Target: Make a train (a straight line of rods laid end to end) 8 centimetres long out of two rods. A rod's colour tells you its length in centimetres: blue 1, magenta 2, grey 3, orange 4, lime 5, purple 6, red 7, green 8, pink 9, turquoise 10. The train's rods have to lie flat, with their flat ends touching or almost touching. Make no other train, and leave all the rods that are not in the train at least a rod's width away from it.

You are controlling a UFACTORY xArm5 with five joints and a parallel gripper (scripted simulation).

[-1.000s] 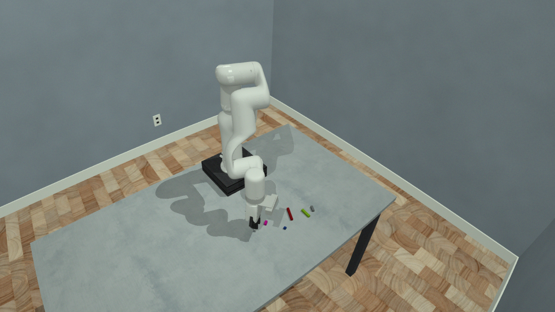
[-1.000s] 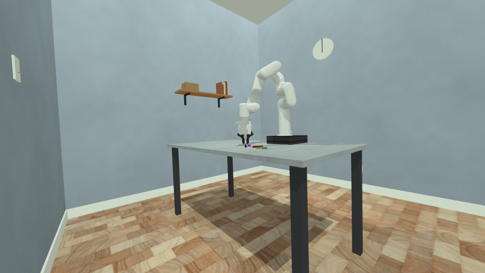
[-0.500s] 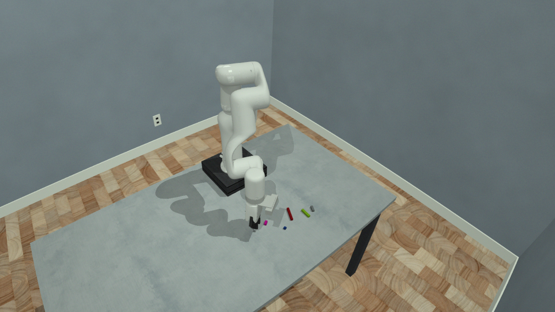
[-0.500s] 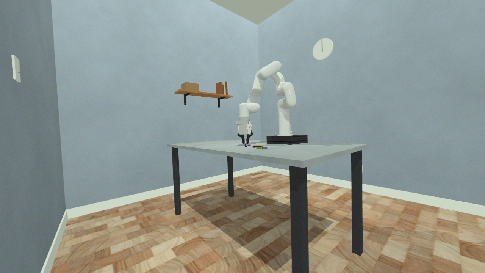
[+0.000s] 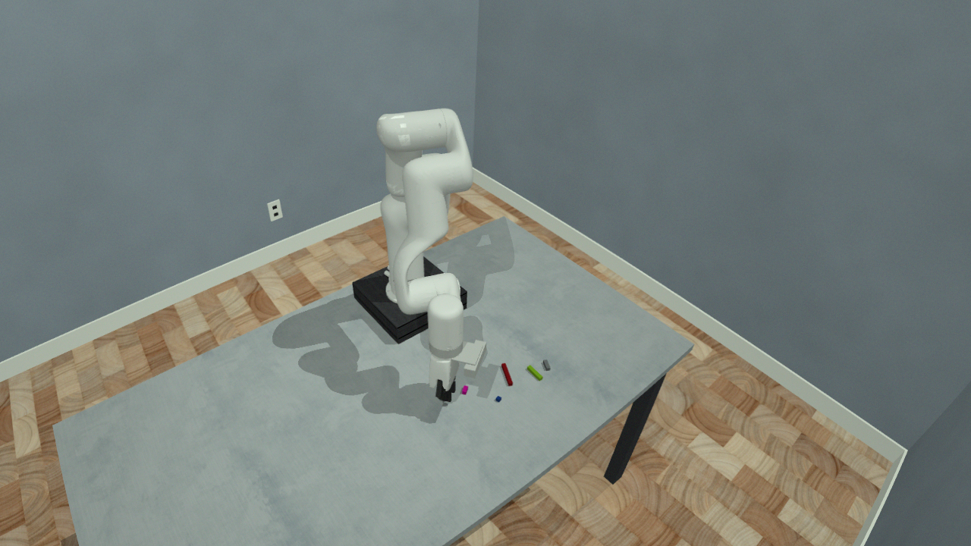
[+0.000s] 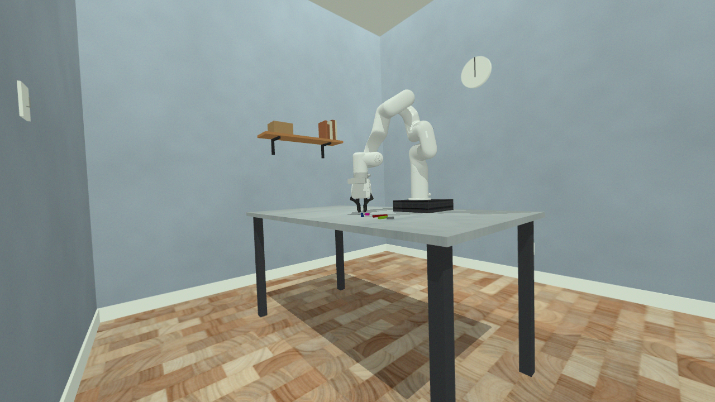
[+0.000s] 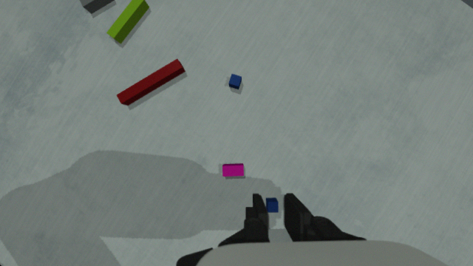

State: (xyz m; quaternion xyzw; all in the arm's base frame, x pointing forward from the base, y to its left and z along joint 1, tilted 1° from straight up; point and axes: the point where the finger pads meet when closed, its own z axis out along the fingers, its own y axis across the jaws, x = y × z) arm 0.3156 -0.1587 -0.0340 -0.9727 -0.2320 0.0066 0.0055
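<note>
The magenta rod lies 20 mm ahead of my hand, 50 mm to the left of it and 30 mm below it. Round my hand: lime rod: 100 mm ahead, 210 mm to the left, 30 mm below; then grey rod: 110 mm ahead, 260 mm to the left, 30 mm below; then red rod: 60 mm ahead, 160 mm to the left, 30 mm below.
</note>
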